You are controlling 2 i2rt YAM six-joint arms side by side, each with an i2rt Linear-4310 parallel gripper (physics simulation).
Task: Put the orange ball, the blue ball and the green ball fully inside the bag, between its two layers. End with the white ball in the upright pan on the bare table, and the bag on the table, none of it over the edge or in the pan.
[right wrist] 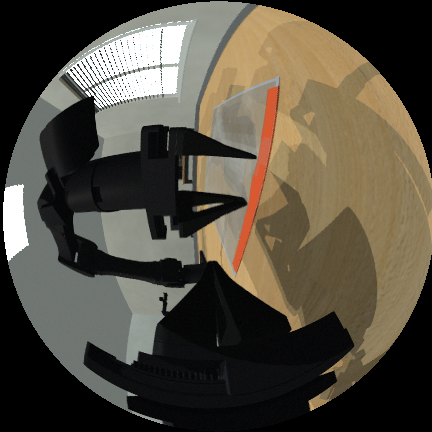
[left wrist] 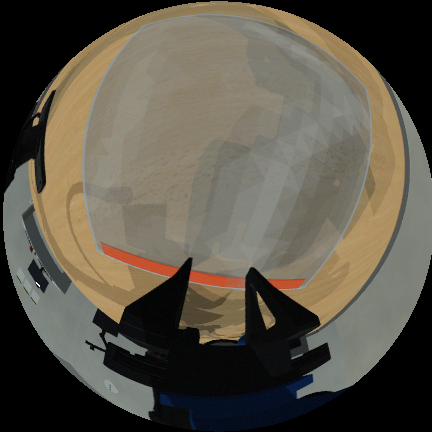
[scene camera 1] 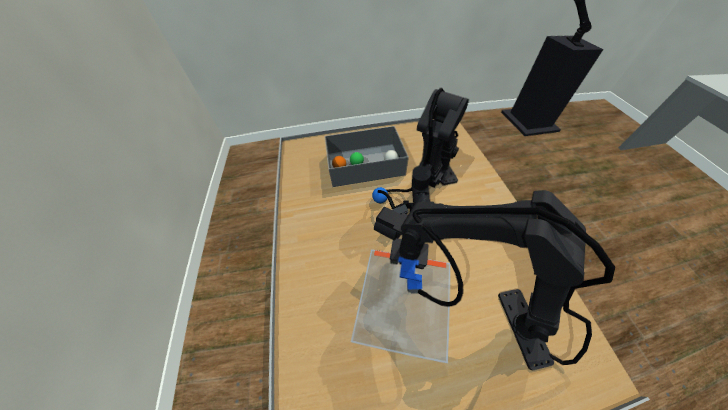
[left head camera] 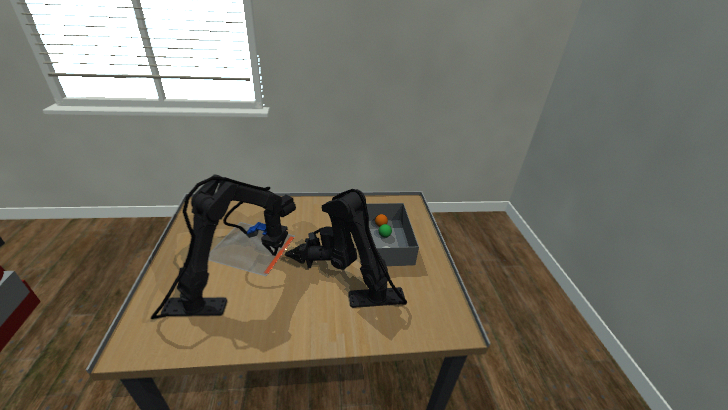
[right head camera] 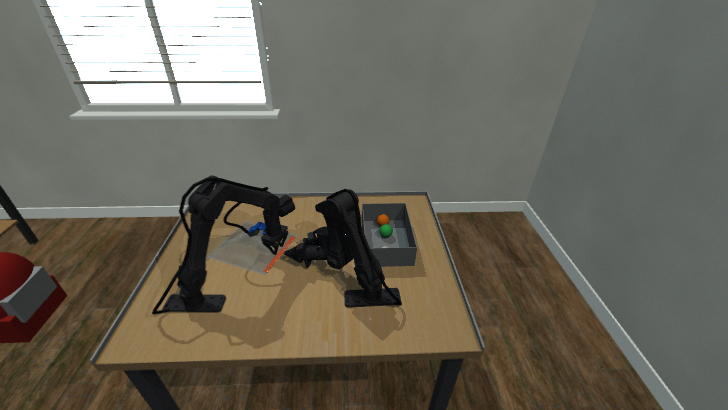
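Note:
The clear bag [left head camera: 234,252] [right head camera: 236,252] [scene camera 1: 402,325] [left wrist: 175,125] lies flat on the table, its orange-striped edge toward the pan. The orange ball [left head camera: 381,220] [right head camera: 383,220] [scene camera 1: 338,161], green ball [left head camera: 385,230] [right head camera: 386,230] [scene camera 1: 356,158] and white ball [scene camera 1: 391,155] are in the grey pan [left head camera: 399,257] [right head camera: 399,257] [scene camera 1: 369,172]. The blue ball [scene camera 1: 379,195] is on the table between pan and bag. My left gripper [left wrist: 220,267] [right wrist: 249,179] is part open and empty above the striped edge. My right gripper [right wrist: 211,266] [left head camera: 286,254] is shut and empty, pointing sideways beside that edge.
The two grippers are close together over the striped edge. The right arm stands between the bag and the pan in the head views. A low raised rim [scene camera 1: 275,254] runs along table sides. A dark pedestal [scene camera 1: 557,84] stands on the floor beyond the table.

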